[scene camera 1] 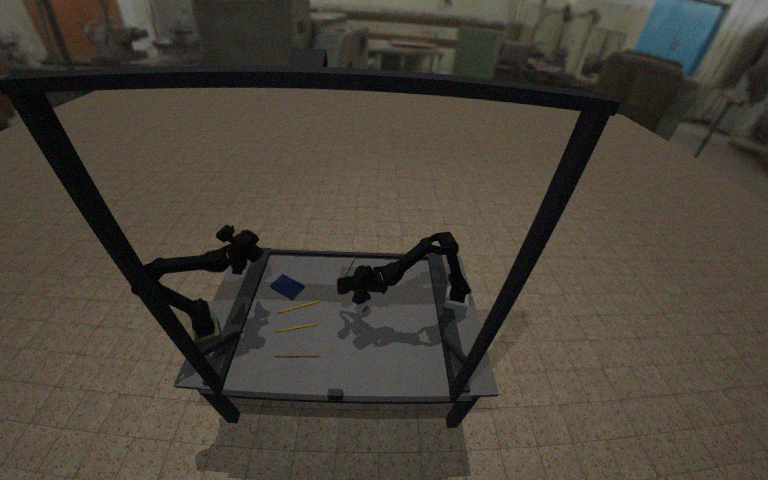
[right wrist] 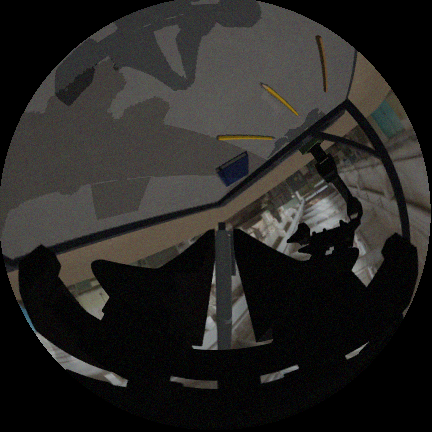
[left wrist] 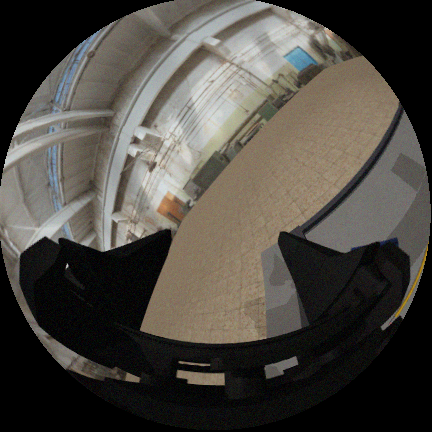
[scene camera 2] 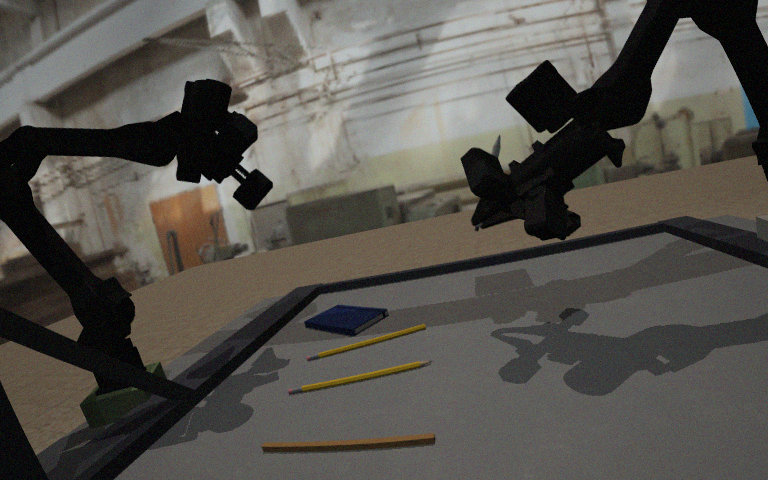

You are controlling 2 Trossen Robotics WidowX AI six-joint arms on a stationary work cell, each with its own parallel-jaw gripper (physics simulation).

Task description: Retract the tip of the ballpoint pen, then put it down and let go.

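Seen in the pictures: left gripper, fingertip midpoint: (right wrist: pixel 292 246) (left wrist: pixel 226 236) (scene camera 2: pixel 238 170); right gripper, fingertip midpoint: (right wrist: pixel 223 234) (scene camera 2: pixel 476 224); left arm's base, origin of the base link: (scene camera 1: pixel 205 329) (right wrist: pixel 313 146); right arm's base, origin of the base link: (scene camera 1: pixel 457 296).
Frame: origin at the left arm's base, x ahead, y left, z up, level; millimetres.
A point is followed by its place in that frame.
My right gripper (scene camera 1: pixel 351 286) {y -107, x 567, z 105 mm} (scene camera 2: pixel 480 217) {y -107, x 567, z 105 mm} (right wrist: pixel 223 234) {y -107, x 567, z 105 mm} is shut on the grey ballpoint pen (scene camera 1: pixel 351 266) {y -118, x 615, z 191 mm} (scene camera 2: pixel 496 146) {y -117, x 621, z 209 mm} (right wrist: pixel 224 290) {y -115, x 588, z 140 mm}, high above the table. In the right wrist view the pen runs lengthwise between the fingers, its dark button end at the fingertips and a dark clip along its side. In scene camera 2 its grey cone points upward beyond the black finger; a small dark end shows below. Whether the writing tip is out is too small to tell. My left gripper (scene camera 1: pixel 244 249) (scene camera 2: pixel 226 169) {y 178, x 259, z 283 mm} (left wrist: pixel 226 236) {y 178, x 259, z 283 mm} is open and empty, raised at the table's left.
On the grey table (scene camera 1: pixel 385 373) {y -492, x 564, z -40 mm} (scene camera 2: pixel 509 447) {y -351, x 420, z -40 mm} lie a dark blue notebook (scene camera 1: pixel 287 286) {y 91, x 379, z -28 mm} (scene camera 2: pixel 346 319) {y 72, x 379, z -28 mm} (right wrist: pixel 234 169) {y 73, x 393, z -28 mm}, two yellow pencils (scene camera 2: pixel 368 341) {y -43, x 386, z -34 mm} (scene camera 2: pixel 365 377) {y -145, x 352, z -36 mm} and an orange-brown stick (scene camera 1: pixel 296 356) {y -265, x 293, z -34 mm} (scene camera 2: pixel 348 443) {y -266, x 301, z -33 mm}. A dark frame (scene camera 1: pixel 311 78) {y -502, x 369, z 993 mm} stands around and over the table.
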